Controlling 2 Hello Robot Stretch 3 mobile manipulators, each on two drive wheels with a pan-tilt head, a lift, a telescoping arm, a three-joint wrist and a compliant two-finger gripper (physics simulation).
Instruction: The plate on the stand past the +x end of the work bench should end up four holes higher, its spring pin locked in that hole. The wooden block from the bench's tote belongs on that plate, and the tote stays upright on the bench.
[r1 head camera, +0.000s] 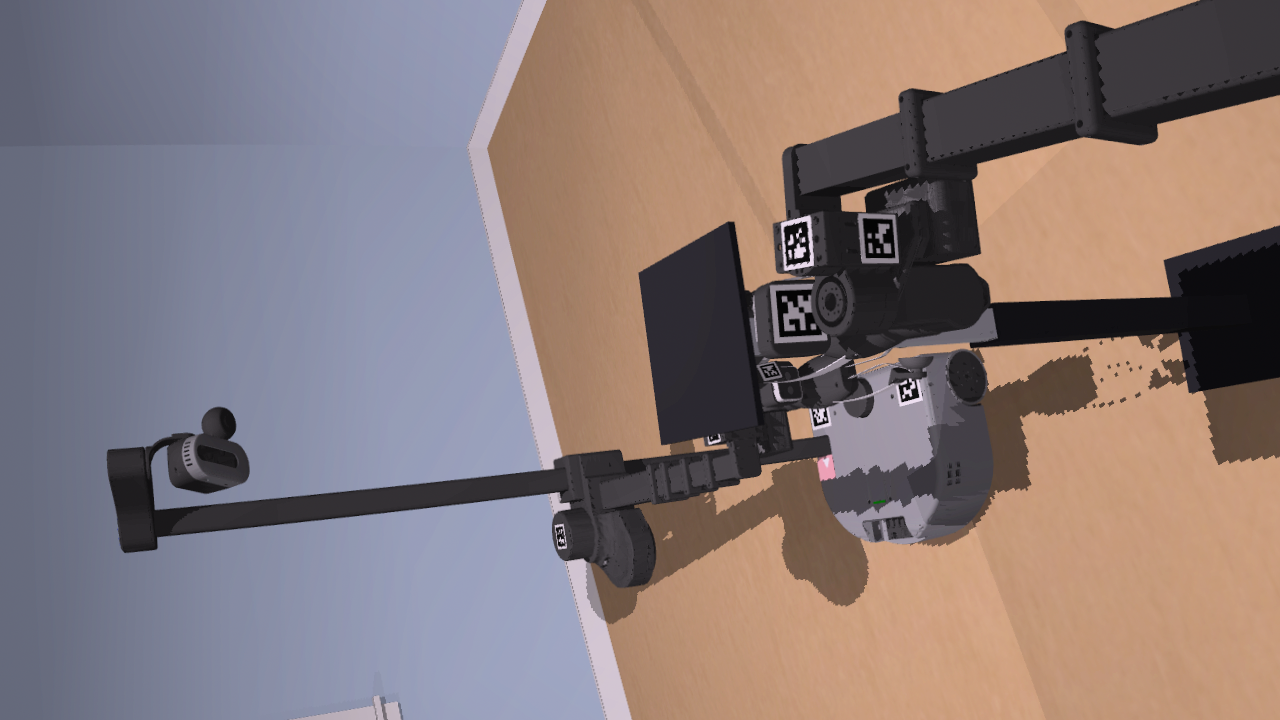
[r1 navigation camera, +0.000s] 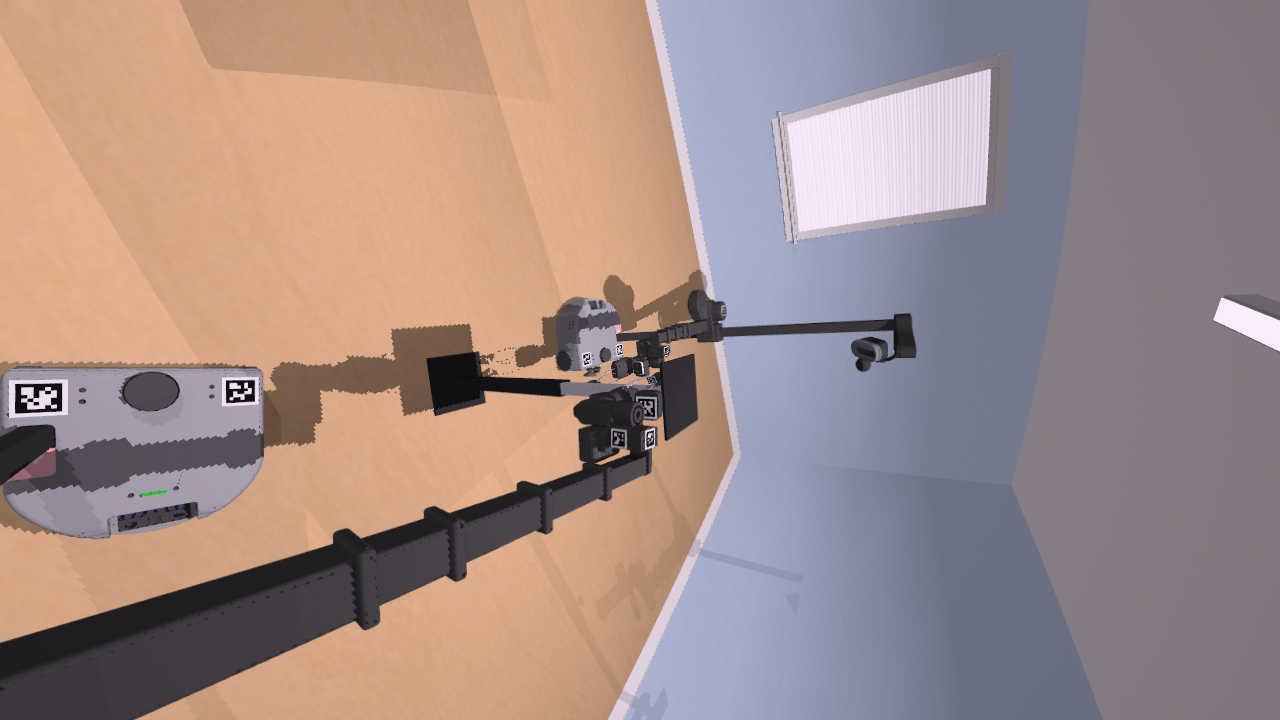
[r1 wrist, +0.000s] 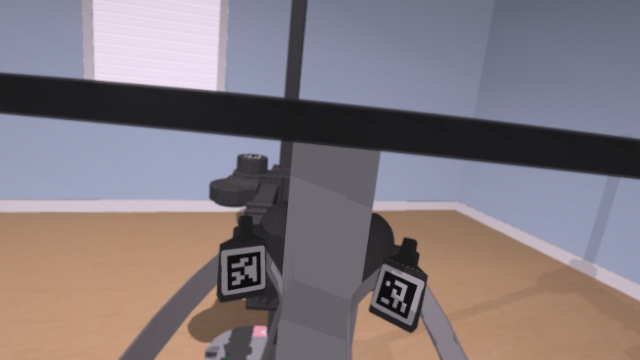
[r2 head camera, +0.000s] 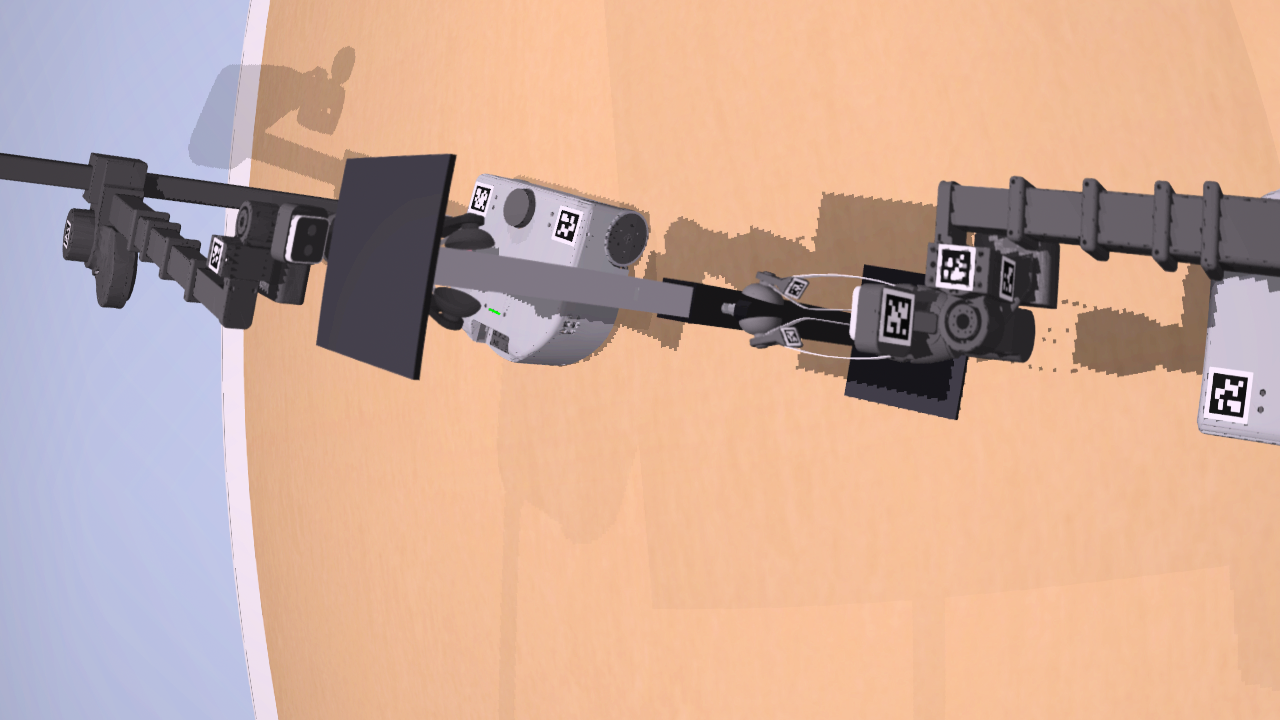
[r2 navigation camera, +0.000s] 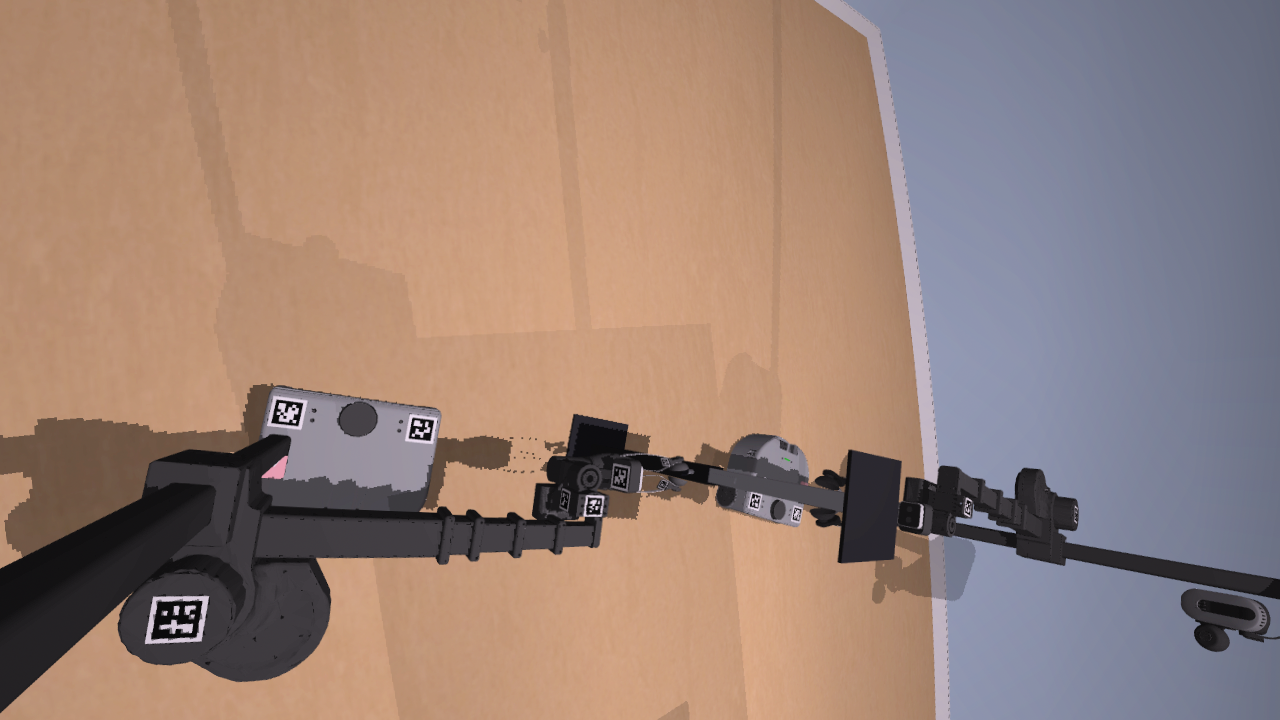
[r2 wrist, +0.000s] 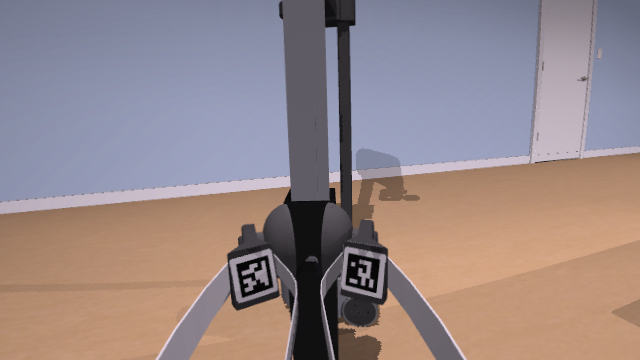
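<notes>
The stand's dark plate (r1 head camera: 702, 344) (r1 navigation camera: 680, 398) (r2 head camera: 384, 259) (r2 navigation camera: 870, 505) sits on top of its grey post (r1 wrist: 325, 225) (r2 head camera: 572, 284) (r2 wrist: 306, 100), which enters a black lower post. The r1 gripper (r1 wrist: 327, 232) (r2 head camera: 460, 271) is just under the plate; its fingers lie against both sides of the grey post and look shut on it. The spring pin (r2 head camera: 729, 307) (r2 wrist: 311, 260) sticks out of the black post. The r2 gripper (r2 head camera: 760, 306) (r2 wrist: 308, 227) is partly open in front of the black post, fingertips apart near the pin. The bench, tote and block do not show.
The stand's square foot (r1 navigation camera: 447, 385) is on the floor between the two robot bases. The r2 base (r1 head camera: 904, 447) and its mast stand beyond the plate in the r1 head view. The r1 arm (r1 navigation camera: 268, 573) reaches across toward the plate. Walls with a window (r1 navigation camera: 895, 152) and a door (r2 wrist: 565, 80) stand behind.
</notes>
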